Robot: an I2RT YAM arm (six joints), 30 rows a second.
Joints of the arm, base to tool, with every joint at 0 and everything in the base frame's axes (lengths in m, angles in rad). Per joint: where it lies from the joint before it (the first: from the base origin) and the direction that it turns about. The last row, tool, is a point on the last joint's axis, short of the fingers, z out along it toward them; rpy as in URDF.
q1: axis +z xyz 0 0 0.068
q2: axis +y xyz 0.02 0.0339 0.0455
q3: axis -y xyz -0.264 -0.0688 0
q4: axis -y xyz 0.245 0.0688 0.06
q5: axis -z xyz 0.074 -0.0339 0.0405
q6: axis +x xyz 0.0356 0 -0.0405
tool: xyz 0 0 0 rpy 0 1.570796 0
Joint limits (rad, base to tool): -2.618..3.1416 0..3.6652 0..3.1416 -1.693..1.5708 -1.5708..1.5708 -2.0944..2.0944
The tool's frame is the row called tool.
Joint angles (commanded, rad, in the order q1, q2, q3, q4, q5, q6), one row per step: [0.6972 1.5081 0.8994 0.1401 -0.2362 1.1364]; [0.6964 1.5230 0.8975 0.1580 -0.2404 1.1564]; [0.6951 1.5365 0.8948 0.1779 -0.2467 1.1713]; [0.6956 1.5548 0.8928 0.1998 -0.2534 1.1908]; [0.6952 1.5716 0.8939 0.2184 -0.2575 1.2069]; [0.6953 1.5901 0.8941 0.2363 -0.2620 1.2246]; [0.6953 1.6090 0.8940 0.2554 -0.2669 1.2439]
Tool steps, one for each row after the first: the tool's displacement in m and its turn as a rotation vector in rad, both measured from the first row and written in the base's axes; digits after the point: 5 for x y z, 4 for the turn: [0.00192 0.00144 -0.00360 0.0124 0.0151 -0.0058]; [0.00370 0.00264 -0.00685 0.0246 0.0252 -0.0080]; [0.00560 0.00474 -0.01123 0.0378 0.0404 -0.0099]; [0.00782 0.00660 -0.01450 0.0491 0.0514 -0.0136]; [0.00987 0.00856 -0.01874 0.0593 0.0663 -0.0171]; [0.01191 0.01049 -0.02313 0.0706 0.0821 -0.0211]
